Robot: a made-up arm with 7 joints. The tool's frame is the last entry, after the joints. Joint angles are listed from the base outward. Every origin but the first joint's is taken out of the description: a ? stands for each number. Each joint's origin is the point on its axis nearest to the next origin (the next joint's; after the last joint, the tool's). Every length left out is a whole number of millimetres.
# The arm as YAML. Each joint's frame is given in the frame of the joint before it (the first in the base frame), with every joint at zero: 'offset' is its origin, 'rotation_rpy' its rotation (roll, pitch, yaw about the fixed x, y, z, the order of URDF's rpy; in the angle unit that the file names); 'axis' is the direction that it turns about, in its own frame. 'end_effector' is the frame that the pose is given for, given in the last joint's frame.
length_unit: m
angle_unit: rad
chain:
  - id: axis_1
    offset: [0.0, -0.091, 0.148]
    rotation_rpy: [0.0, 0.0, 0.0]
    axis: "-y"
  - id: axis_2
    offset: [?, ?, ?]
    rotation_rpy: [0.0, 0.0, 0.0]
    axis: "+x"
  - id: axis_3
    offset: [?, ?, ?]
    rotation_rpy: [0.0, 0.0, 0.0]
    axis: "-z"
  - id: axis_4
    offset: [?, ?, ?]
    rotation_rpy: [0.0, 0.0, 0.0]
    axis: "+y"
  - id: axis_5
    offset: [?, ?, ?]
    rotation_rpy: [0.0, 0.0, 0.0]
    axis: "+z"
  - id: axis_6
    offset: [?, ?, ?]
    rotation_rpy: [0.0, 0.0, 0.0]
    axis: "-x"
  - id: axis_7
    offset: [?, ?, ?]
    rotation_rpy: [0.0, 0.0, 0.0]
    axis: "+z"
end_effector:
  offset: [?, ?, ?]
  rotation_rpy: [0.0, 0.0, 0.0]
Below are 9 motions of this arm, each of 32 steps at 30 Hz.
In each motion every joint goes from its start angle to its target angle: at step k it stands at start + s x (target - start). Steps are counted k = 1, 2, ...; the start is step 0. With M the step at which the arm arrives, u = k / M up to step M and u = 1 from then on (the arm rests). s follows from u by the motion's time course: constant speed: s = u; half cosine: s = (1 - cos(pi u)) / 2; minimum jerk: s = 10 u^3 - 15 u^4 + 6 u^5.
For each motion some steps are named. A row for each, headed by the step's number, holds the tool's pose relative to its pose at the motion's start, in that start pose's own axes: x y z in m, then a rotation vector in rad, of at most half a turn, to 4 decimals.
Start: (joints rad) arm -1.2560 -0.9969 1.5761 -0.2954 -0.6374 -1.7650 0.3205
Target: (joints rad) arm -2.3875 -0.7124 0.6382 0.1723 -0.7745 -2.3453 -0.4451
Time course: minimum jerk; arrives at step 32
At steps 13, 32:
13: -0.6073 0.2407 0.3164 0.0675 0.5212 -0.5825
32: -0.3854 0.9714 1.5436 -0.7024 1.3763 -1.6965

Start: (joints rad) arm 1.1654 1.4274 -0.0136 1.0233 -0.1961 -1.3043 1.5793
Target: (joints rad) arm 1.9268 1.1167 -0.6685 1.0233 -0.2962 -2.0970 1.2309
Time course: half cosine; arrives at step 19
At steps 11, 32:
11: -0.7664 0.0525 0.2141 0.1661 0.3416 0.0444
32: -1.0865 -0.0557 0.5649 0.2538 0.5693 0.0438

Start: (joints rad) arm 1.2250 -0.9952 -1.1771 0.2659 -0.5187 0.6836 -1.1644
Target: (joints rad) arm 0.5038 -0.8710 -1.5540 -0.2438 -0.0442 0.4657 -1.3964
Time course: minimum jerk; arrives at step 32
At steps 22, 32:
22: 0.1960 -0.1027 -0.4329 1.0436 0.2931 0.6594
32: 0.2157 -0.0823 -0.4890 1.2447 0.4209 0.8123

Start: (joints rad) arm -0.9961 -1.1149 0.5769 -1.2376 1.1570 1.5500 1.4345
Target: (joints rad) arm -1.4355 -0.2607 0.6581 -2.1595 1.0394 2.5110 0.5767
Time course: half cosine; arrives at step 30
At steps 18, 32:
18: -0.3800 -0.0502 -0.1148 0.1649 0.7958 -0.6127
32: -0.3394 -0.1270 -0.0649 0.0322 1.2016 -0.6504

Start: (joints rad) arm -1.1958 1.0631 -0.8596 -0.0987 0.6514 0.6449 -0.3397
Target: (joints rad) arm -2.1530 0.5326 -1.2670 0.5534 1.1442 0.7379 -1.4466
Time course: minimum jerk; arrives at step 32
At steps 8, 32:
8: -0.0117 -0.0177 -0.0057 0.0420 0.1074 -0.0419
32: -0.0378 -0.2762 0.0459 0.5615 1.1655 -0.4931

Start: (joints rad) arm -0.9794 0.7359 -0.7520 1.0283 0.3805 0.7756 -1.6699
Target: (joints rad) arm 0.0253 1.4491 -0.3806 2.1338 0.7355 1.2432 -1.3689
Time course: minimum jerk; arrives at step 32
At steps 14, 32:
14: 0.1113 -0.0999 -0.0926 0.1197 -0.2646 0.3535
32: 0.3331 -0.1025 -0.1644 0.1841 -0.7589 1.1309

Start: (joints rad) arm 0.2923 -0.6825 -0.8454 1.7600 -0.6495 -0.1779 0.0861
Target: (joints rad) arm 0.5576 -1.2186 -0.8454 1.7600 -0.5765 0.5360 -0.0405
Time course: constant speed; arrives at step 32
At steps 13, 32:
13: -0.0144 0.0466 0.2132 -0.2548 0.1688 -0.2101
32: 0.0816 0.1484 0.5600 -0.6094 0.4938 -0.3939

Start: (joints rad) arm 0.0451 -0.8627 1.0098 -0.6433 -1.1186 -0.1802 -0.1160
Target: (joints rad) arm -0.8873 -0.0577 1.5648 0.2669 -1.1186 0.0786 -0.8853
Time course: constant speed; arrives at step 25
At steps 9, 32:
9: -0.0883 -0.2024 0.3061 -0.7919 0.0451 -0.2257
32: -0.1834 -0.0134 0.6578 -2.0448 -0.8946 -0.3828

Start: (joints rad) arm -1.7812 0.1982 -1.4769 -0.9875 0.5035 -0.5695 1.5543
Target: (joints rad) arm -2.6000 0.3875 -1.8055 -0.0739 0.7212 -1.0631 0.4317
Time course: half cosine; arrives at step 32
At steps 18, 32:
18: 0.1026 -0.0777 0.3065 0.3217 -0.8272 -0.8217
32: 0.2525 0.0095 0.5942 0.8166 -1.2914 -1.0882

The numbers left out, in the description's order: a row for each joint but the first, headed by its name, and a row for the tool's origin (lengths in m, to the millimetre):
axis_2: -0.159 0.0 -0.01
axis_3: 0.0 0.168 0.143
axis_4: 0.066 0.342 0.0
axis_5: -0.099 0.0 -0.152
axis_6: -0.035 0.375 0.0
axis_7: 0.0 -0.107 -0.285
tool: 0.074 -0.37 0.0

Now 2 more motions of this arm.
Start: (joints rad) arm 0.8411 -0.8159 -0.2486 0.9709 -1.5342 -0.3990 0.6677
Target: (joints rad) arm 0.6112 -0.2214 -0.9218 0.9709 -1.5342 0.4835 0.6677
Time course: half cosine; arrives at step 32
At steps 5, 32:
5: -0.0076 -0.0271 0.0242 -0.0400 0.0343 0.0614
32: 0.1527 -0.2956 0.4230 -0.7227 0.1448 0.9497

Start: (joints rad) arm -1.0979 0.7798 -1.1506 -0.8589 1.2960 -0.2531 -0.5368
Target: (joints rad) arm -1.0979 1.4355 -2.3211 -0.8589 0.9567 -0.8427 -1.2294
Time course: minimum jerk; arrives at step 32
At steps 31, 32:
31: -0.1004 0.3284 -0.0514 0.5764 -0.1600 0.2756
32: -0.1005 0.3284 -0.0515 0.5764 -0.1599 0.2757

